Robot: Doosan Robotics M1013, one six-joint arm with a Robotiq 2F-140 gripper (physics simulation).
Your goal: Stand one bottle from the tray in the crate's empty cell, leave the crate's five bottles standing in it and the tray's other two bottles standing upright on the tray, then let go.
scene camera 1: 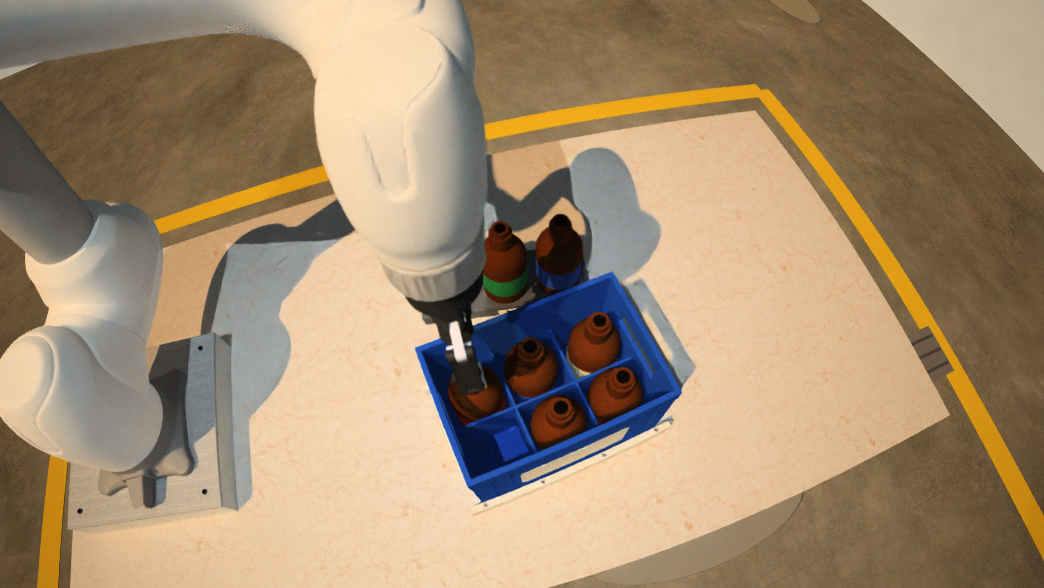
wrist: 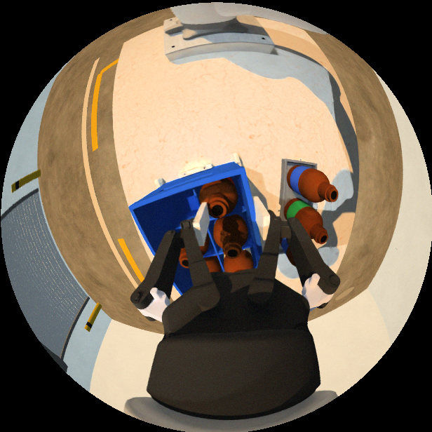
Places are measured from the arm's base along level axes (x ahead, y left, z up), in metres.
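Where they show: arm's base, origin of its link: (scene camera 1: 144, 432).
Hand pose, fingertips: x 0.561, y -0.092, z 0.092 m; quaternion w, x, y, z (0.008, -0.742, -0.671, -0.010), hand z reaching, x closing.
Each offset is from my fingertips to the top centre of the thing. "*": to the spot under its first point.
A blue crate {* dz -0.048, dx -0.009, dy -0.153 m} (scene camera 1: 504, 482) (wrist: 190, 185) holds several brown bottles; its front-left cell {* dz -0.148, dx +0.020, dy -0.082 m} (scene camera 1: 511, 442) has no bottle. My gripper (scene camera 1: 467, 371) (wrist: 230, 208) is shut across the crate's back-left bottle {dz +0.007, dx -0.004, dy -0.019 m} (scene camera 1: 478, 401) (wrist: 220, 192) and the crate's back wall. One finger is inside the crate, and the other appears outside that wall. The bottle's mouth is hidden in the scene view. Upright on the grey tray (wrist: 283, 186) are a green-banded bottle {dz +0.004, dx +0.102, dy +0.175 m} (scene camera 1: 505, 262) (wrist: 303, 214), a blue-banded bottle {dz +0.004, dx +0.188, dy +0.157 m} (scene camera 1: 559, 255) at the right and another blue-banded bottle (wrist: 310, 181), hidden by the arm in the scene view.
The crate's back-middle bottle {dz +0.007, dx +0.078, dy -0.013 m} (scene camera 1: 531, 368) (wrist: 231, 234) stands close to the fingers. A pale rail {dz -0.126, dx +0.088, dy -0.155 m} (scene camera 1: 573, 467) runs along the crate's front. The arm's metal base plate (scene camera 1: 211, 416) (wrist: 220, 48) is at the left in the scene view. The tray is close behind the crate.
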